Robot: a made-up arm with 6 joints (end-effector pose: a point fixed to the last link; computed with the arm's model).
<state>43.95 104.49 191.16 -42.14 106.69 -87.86</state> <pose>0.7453 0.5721 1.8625 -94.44 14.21 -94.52</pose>
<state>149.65 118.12 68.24 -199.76 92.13 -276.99</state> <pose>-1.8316 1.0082 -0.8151 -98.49 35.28 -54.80</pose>
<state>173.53 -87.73 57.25 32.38 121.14 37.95</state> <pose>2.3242 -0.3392 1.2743 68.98 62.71 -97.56</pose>
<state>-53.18 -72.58 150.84 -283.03 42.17 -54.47</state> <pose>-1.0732 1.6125 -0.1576 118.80 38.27 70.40</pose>
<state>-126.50 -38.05 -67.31 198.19 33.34 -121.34</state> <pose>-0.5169 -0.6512 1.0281 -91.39 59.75 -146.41</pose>
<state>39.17 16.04 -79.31 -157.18 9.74 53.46</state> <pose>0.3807 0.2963 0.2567 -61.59 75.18 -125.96</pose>
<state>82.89 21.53 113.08 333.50 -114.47 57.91</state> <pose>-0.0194 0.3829 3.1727 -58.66 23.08 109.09</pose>
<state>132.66 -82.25 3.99 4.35 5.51 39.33</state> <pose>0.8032 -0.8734 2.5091 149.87 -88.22 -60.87</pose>
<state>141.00 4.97 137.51 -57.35 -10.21 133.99</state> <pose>0.7912 -0.6722 2.9122 114.15 -52.17 -53.08</pose>
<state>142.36 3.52 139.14 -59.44 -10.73 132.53</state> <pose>0.8705 -0.7045 2.8461 117.24 -49.01 -51.79</pose>
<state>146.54 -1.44 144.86 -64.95 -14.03 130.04</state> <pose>1.1228 -0.7852 2.5924 124.59 -38.59 -49.78</pose>
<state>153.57 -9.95 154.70 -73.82 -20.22 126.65</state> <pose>1.4793 -0.7961 2.0842 133.51 -19.95 -47.11</pose>
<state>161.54 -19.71 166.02 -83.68 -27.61 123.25</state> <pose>1.7070 -0.6495 1.4457 138.50 2.16 -45.91</pose>
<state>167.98 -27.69 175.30 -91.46 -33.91 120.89</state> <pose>1.7161 -0.4589 0.9363 136.94 19.71 -48.35</pose>
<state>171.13 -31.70 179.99 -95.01 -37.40 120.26</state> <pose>1.6585 -0.3593 0.7009 132.69 27.55 -51.90</pose>
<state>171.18 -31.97 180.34 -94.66 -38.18 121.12</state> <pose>1.6511 -0.3584 0.6863 130.71 27.55 -52.84</pose>
